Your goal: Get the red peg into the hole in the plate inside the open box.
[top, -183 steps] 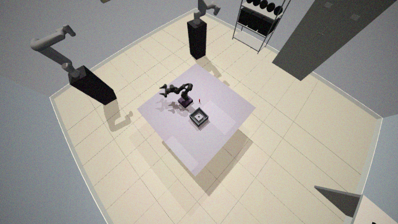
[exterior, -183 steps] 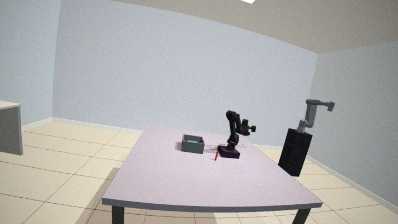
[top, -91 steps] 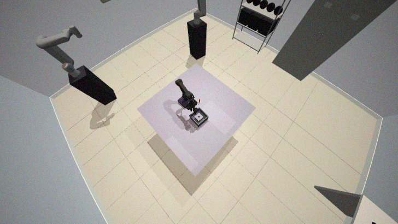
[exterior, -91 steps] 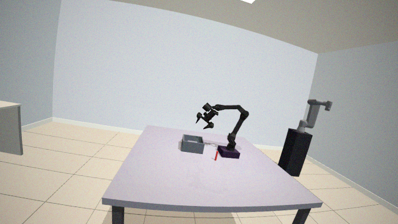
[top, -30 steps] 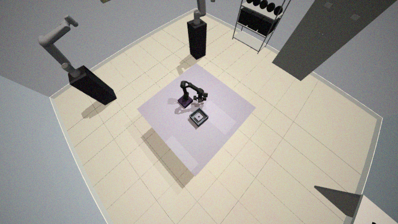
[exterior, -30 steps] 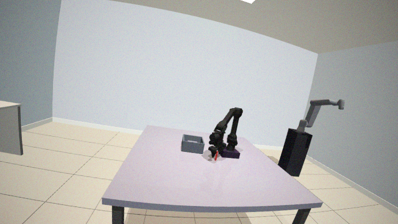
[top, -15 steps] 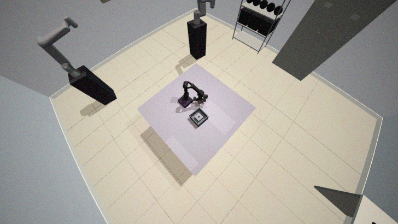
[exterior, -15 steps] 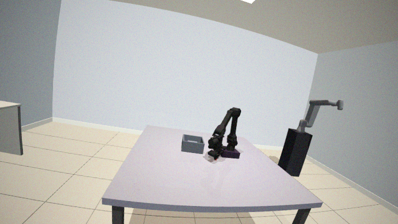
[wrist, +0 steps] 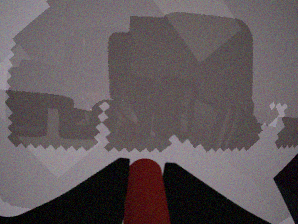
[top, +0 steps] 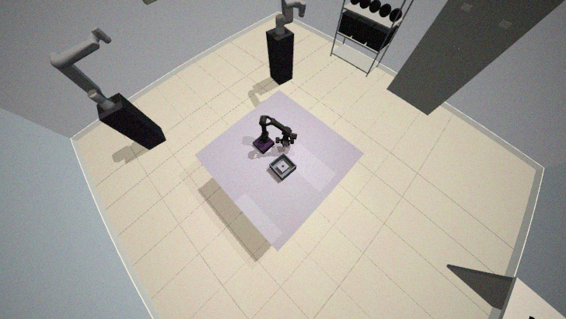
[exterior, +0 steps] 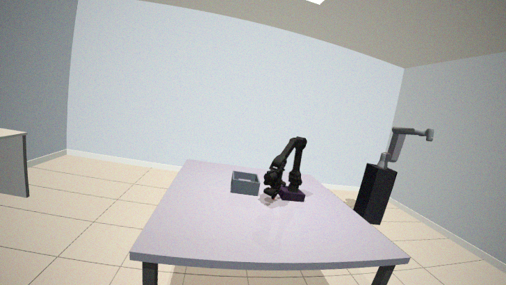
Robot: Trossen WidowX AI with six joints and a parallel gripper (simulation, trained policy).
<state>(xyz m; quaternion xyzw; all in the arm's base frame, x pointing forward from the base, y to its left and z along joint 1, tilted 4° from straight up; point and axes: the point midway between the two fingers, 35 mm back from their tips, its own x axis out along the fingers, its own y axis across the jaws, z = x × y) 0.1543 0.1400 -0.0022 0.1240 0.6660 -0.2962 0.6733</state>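
The grey box is 20 cm ahead of my gripper tip, 15 cm to the right of it and 1 cm below it. The rest, counted from my gripper tip: red peg 1 cm to the left, 4 cm above.
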